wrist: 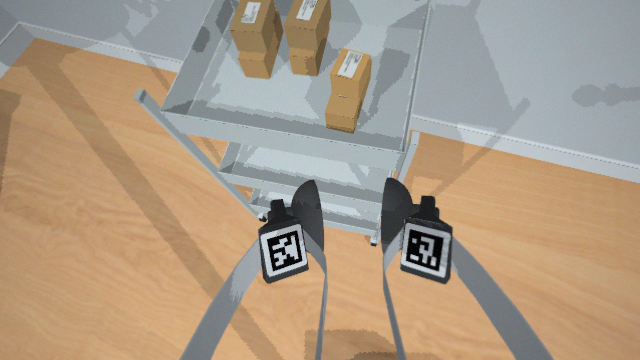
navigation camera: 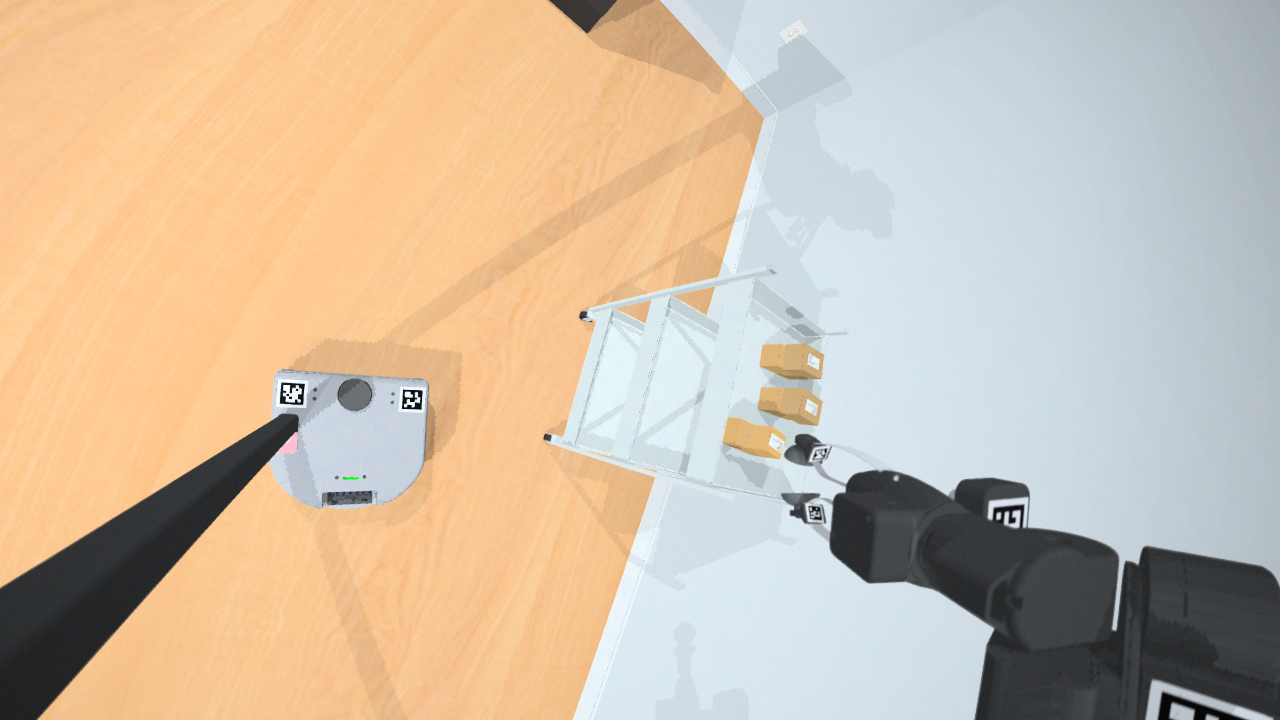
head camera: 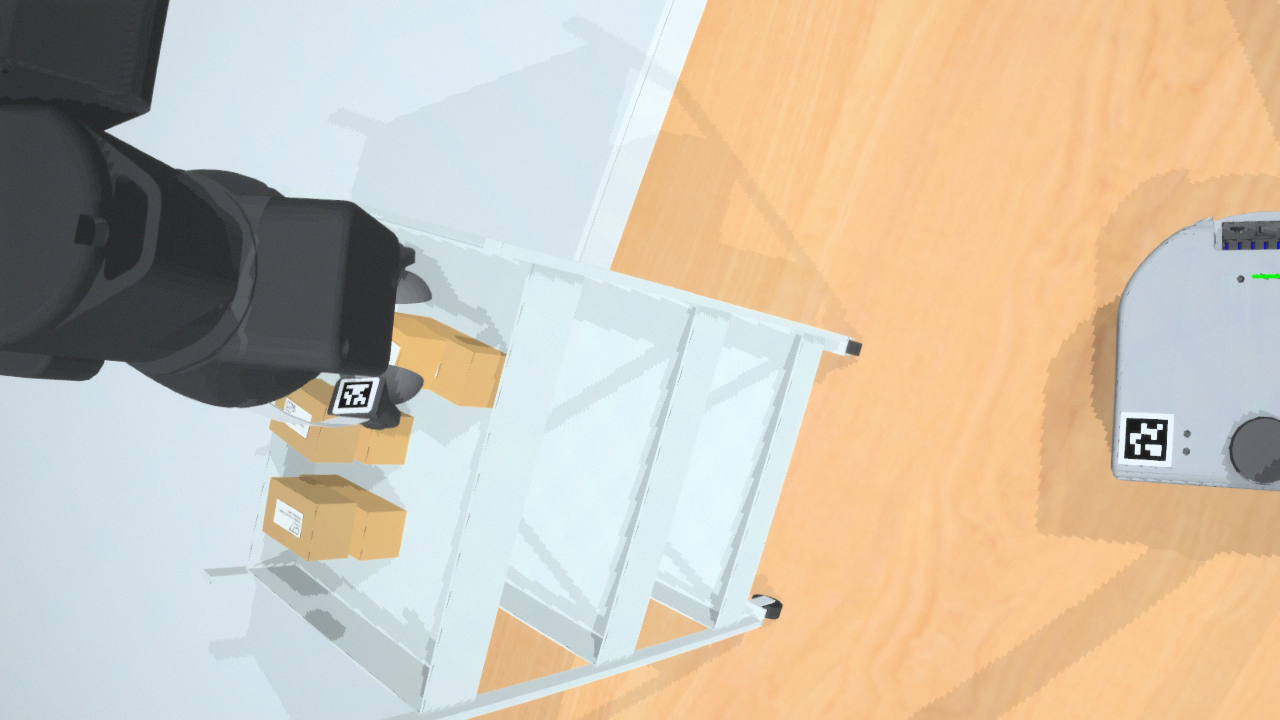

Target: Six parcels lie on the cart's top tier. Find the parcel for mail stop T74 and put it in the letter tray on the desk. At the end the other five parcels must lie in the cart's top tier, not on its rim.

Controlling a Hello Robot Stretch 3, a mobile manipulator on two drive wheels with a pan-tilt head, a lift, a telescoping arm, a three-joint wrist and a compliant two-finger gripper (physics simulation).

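Places are measured from the robot's base along level axes (x right, y up, z back), in millimetres.
Pixels of known places: gripper, fingertip midpoint: (navigation camera: 795, 472) (head camera: 395, 338); robot's base, origin of the base link: (navigation camera: 354, 392) (head camera: 1259, 447).
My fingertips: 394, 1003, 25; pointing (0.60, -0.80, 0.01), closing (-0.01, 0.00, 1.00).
Ahead of a thing's pixels: the offset from my fingertips to its top centre, as dx, dy, dz. "spot": to the spot under its first point.
Six brown parcels seem to stand as three stacks of two on the pale cart's top tier @(spot: +211, -290, -84) (head camera: 494, 465) (navigation camera: 721, 385) (wrist: 280, 131). One stack @(+453, -238, -163) (head camera: 331, 528) (navigation camera: 785, 360) (wrist: 252, 37) is leftmost in the wrist view, a middle stack @(+450, -238, -60) (head camera: 331, 440) (navigation camera: 783, 404) (wrist: 306, 31) is beside it, and a right stack @(spot: +288, -267, +12) (head camera: 425, 353) (navigation camera: 747, 435) (wrist: 346, 89) is closest to the near rim. The upper parcels show white labels, too small to read; lower labels are hidden. My gripper (head camera: 411, 335) (navigation camera: 799, 474) (wrist: 350, 204) is open and empty, above the cart's end near the right stack. The letter tray and desk do not show.
The cart's two lower tiers @(spot: +216, -572, -106) (head camera: 666, 483) (navigation camera: 648, 376) are below. A pale wall (head camera: 179, 626) (navigation camera: 1029, 268) is behind the cart. My base (head camera: 1163, 358) (navigation camera: 384, 447) stands on the wooden floor, apart from the cart. Dark furniture (navigation camera: 586, 10) shows at the navigation view's top edge.
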